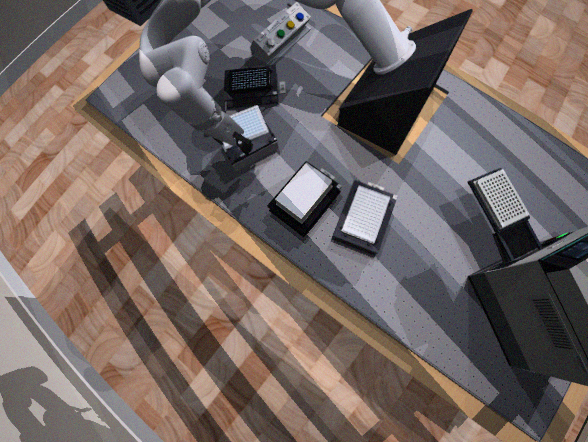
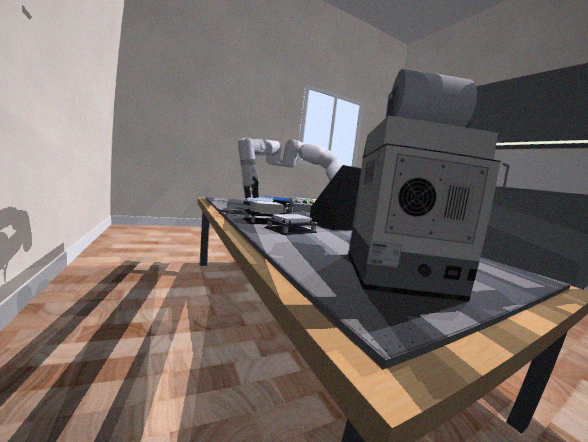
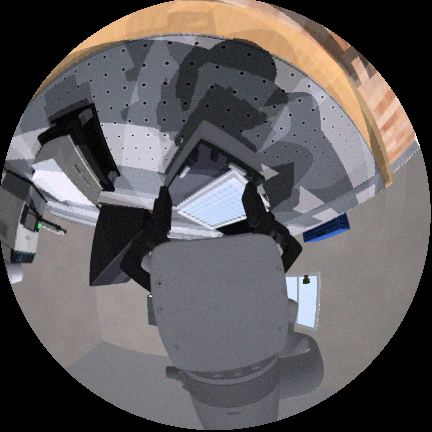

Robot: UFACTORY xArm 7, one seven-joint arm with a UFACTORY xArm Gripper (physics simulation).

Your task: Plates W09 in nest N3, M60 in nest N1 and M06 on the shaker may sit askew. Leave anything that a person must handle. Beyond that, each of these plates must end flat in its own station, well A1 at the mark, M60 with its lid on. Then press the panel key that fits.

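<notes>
A pale blue-white well plate [image 1: 251,122] [image 3: 215,201] [image 2: 266,203] sits askew on a dark station [image 1: 259,151] [image 3: 217,139], tilted and turned against its frame. My gripper [image 1: 239,146] [image 3: 207,191] [image 2: 250,191] is open and low at the plate's near end, with one finger on each side of the plate; I cannot tell whether they touch it. A plate with a flat white lid [image 1: 303,190] [image 2: 291,217] sits in a dark nest in the middle. A white open plate [image 1: 366,213] lies in the nest to its right. A black plate [image 1: 248,80] sits in a nest at the back.
A key panel [image 1: 281,28] with green, yellow and blue keys stands at the back. A black wedge-shaped housing [image 1: 397,88] holds the arm's base. Another white plate [image 1: 497,197] sits on a device at the right edge. A large grey instrument [image 2: 424,210] stands at the table's end.
</notes>
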